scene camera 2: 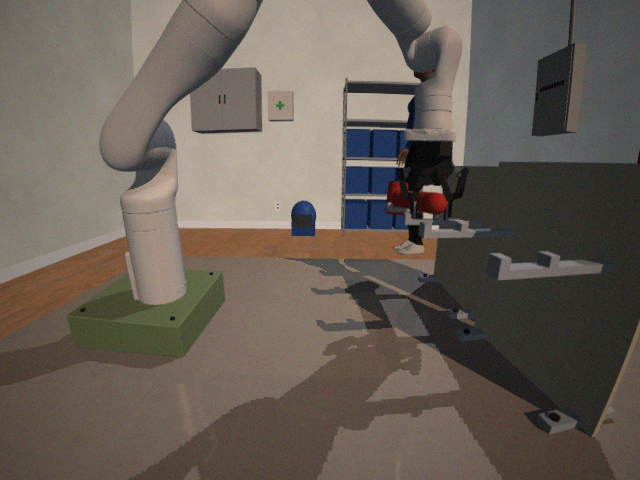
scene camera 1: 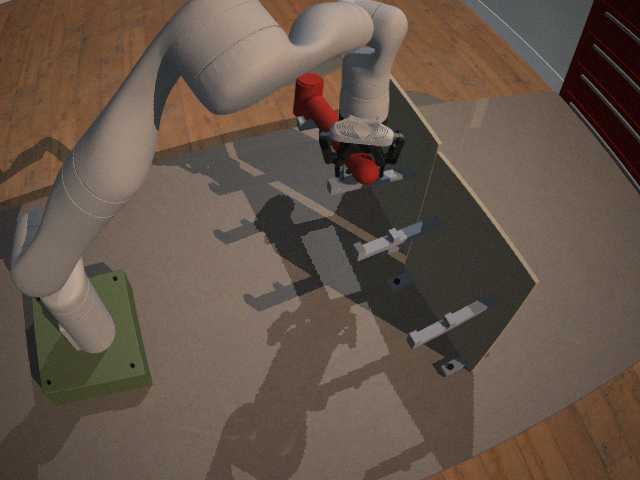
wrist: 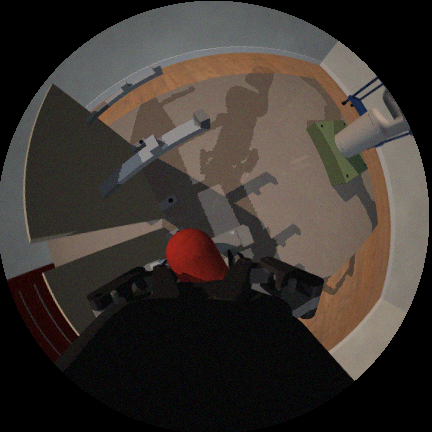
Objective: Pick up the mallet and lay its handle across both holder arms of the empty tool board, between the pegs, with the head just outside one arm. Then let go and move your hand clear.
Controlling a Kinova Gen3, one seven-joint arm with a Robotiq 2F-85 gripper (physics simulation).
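Frame: origin at the arm's base, x ahead, y left, z up, level; centimetres.
Seen in the pictures: gripper, between the fingertips: [scene camera 2: 430, 219] [scene camera 1: 358, 177] [wrist: 203, 259]; arm's base, origin of its link: [scene camera 2: 163, 292] [scene camera 1: 93, 330] [wrist: 342, 145].
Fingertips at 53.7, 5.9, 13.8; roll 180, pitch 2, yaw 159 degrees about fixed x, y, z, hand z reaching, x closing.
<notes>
Pixels of each thing's top centre, then the offset from my fingertips to it, as dx, dy, dz. "pt": a spot on its surface instead.
- red mallet, centre of its top: [wrist: 250, 352] [scene camera 1: 335, 113] [scene camera 2: 413, 183] -0.6, +10.0, +6.6
- farther, a spot on its surface: [scene camera 2: 527, 271] [scene camera 1: 432, 337] pt -2.4, -31.9, +0.6
The red mallet [scene camera 1: 320, 111] [scene camera 2: 433, 202] [wrist: 192, 252] lies level over the holder arms of the far board, its thick head [scene camera 1: 309, 93] beyond the back arm. My gripper [scene camera 1: 361, 168] [wrist: 203, 259] points down and is shut on the mallet's handle, one finger on each side. The finger contact is partly hidden in the wrist view. The empty tool board [scene camera 1: 475, 258] [scene camera 2: 568, 217] [wrist: 75, 175] stands nearer scene camera 2. Its two pale holder arms, one nearer my gripper [scene camera 1: 372, 248] [scene camera 2: 444, 233] [wrist: 203, 259] and one farther [scene camera 1: 431, 330] [scene camera 2: 527, 271], each carry a small peg and a raised end.
The far board [scene camera 1: 408, 118] [wrist: 115, 270] stands upright close beside my gripper, next to the empty board. The green base block [scene camera 1: 121, 320] [scene camera 2: 155, 335] [wrist: 325, 150] carries my arm. Small bolted feet [scene camera 1: 449, 366] [scene camera 2: 557, 421] lie along the boards' bottom. A person [scene camera 2: 410, 248] stands behind my wrist.
</notes>
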